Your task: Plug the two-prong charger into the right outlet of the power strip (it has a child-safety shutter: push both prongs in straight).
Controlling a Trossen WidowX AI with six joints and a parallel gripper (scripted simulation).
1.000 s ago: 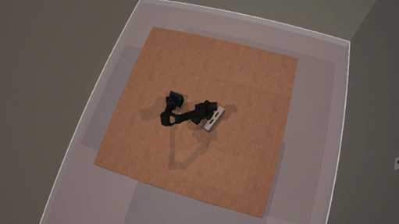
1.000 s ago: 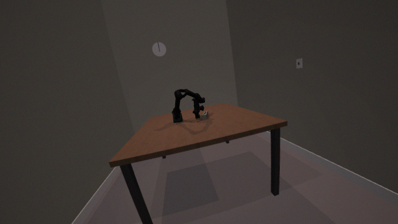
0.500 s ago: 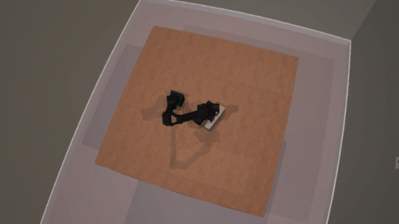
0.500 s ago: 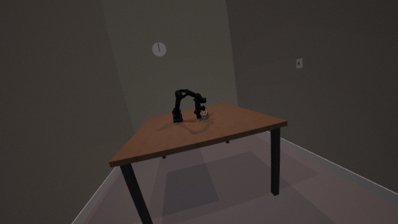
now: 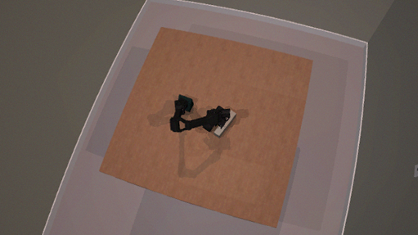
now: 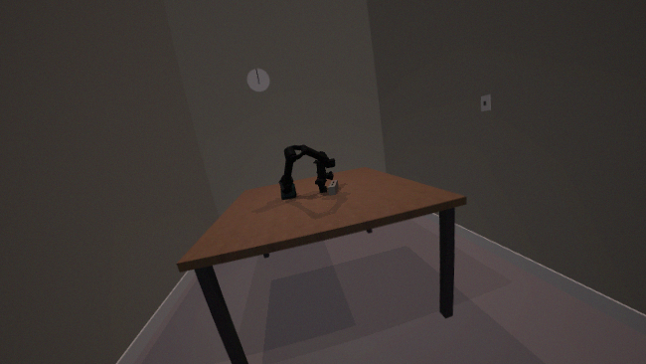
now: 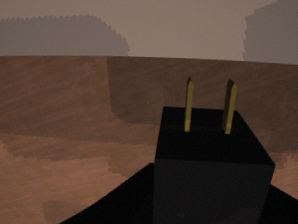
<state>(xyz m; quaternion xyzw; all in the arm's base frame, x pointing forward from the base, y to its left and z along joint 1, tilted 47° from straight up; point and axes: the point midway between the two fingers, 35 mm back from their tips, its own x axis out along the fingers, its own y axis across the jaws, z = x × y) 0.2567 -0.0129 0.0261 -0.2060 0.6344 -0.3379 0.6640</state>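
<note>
The two-prong charger lies 20 mm ahead of my gripper tip and 10 mm above it.
</note>
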